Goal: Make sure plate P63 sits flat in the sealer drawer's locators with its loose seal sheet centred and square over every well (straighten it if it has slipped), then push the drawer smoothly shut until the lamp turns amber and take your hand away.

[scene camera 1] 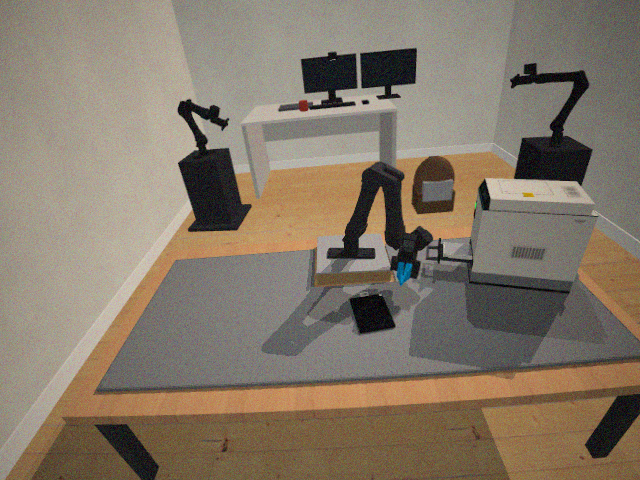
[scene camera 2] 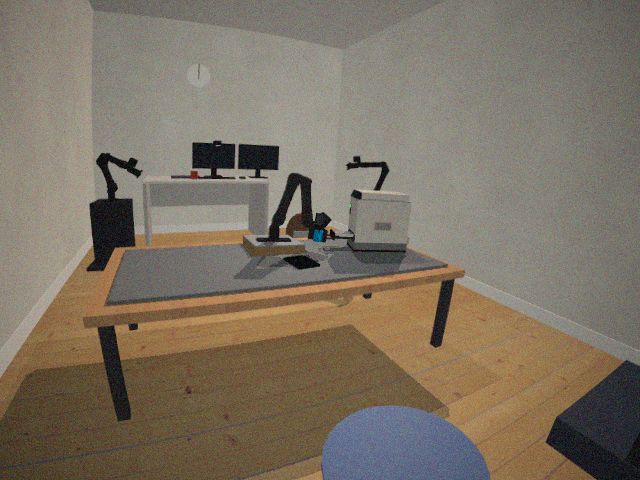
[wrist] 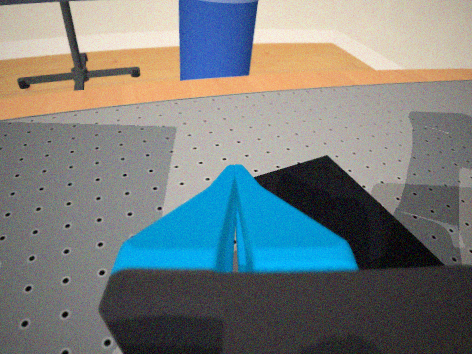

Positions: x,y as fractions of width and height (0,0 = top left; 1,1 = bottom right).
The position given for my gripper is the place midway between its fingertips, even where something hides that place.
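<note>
My gripper (wrist: 0.50,0.50) holds nothing and is shut. A black pad (scene camera 1: 0.58,0.65) (wrist: 0.80,0.68) is in view, as is a perforated grey surface (scene camera 1: 0.40,0.66) (scene camera 2: 0.23,0.57) (wrist: 0.19,0.51).
</note>
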